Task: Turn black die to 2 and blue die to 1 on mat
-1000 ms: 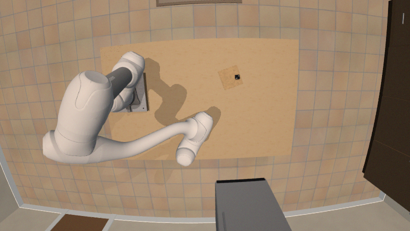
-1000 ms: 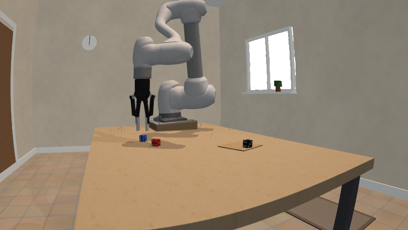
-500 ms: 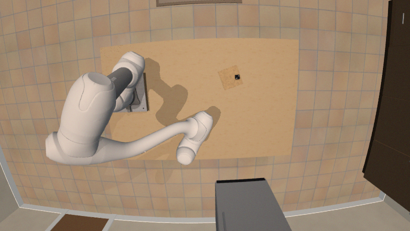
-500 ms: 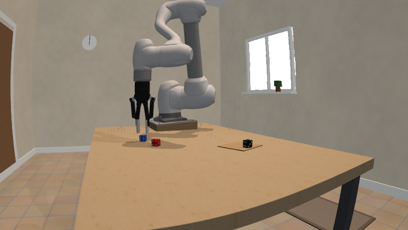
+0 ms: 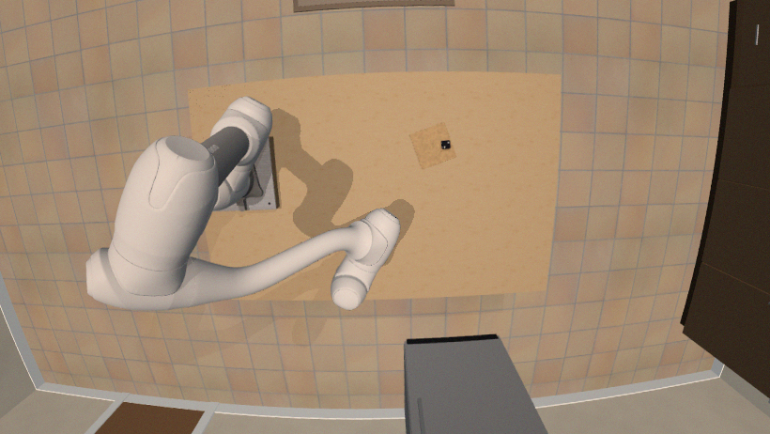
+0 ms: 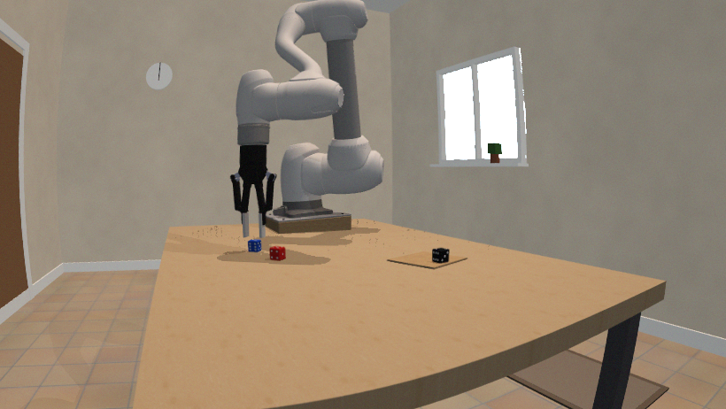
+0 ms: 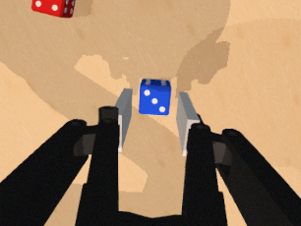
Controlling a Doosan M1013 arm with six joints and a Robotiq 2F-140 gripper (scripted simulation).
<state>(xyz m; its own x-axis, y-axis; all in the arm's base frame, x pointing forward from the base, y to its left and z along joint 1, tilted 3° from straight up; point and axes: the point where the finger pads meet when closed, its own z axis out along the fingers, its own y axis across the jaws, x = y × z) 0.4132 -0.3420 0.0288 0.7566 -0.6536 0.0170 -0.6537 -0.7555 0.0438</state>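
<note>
Now: hand 60 mm above the blue die. Also, from my hand: red die 130 mm ahead, 20 mm to the left, 60 mm below; black die 390 mm ahead, 310 mm to the left, 50 mm below; cork mat 340 mm ahead, 310 mm to the left, 70 mm below.
</note>
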